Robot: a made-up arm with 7 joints.
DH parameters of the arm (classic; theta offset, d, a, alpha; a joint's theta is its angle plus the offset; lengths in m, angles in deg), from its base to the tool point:
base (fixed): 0 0.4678 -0.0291 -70
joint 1: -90 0.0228 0.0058 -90
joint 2: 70 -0.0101 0.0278 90
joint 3: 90 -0.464 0.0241 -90
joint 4: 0 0.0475 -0.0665 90
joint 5: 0 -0.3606 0.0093 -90
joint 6: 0 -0.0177 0.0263 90
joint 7: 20.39 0 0.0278 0
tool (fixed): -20.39 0.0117 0 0
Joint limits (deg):
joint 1: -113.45..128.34
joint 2: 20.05..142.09
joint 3: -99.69..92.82
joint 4: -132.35..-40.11
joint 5: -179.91..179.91
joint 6: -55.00..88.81
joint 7: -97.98..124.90
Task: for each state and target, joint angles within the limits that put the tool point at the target. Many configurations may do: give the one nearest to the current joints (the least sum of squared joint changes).
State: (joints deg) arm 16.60 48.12 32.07 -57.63 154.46 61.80 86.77
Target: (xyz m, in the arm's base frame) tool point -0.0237 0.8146 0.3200
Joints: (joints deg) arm 19.72 68.30 38.74 -48.96 153.66 62.56 84.52
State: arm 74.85 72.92 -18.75 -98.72 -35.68 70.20 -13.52
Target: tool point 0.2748 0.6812 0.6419
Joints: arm 39.00 100.78 40.04 -69.96 -34.51 75.01 -10.73
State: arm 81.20 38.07 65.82 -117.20 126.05 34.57 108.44
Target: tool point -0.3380 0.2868 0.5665
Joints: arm 115.54 20.05 53.52 -132.35 120.72 29.46 121.36
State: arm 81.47 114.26 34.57 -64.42 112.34 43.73 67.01
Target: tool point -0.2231 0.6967 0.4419
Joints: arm 101.08 78.18 25.60 -81.55 111.08 40.90 70.83
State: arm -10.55 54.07 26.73 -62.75 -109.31 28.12 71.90
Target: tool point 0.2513 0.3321 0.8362
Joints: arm -53.23 81.97 20.12 -108.84 -105.52 32.72 69.77
